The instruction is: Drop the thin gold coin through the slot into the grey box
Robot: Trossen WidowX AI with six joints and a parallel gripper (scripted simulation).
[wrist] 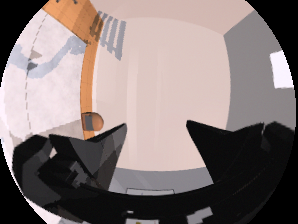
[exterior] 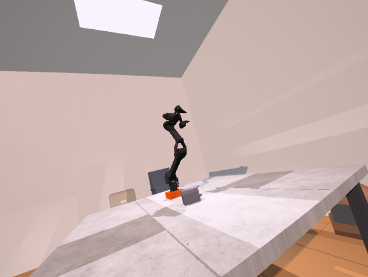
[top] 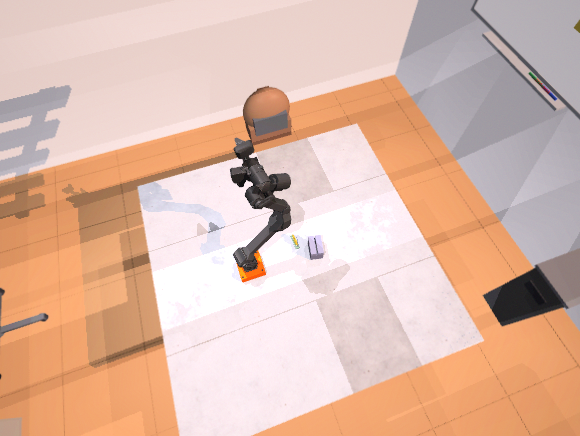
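Right now my gripper tip is 150 mm short of the gold coin, 180 mm to the left of it and 570 mm above it.
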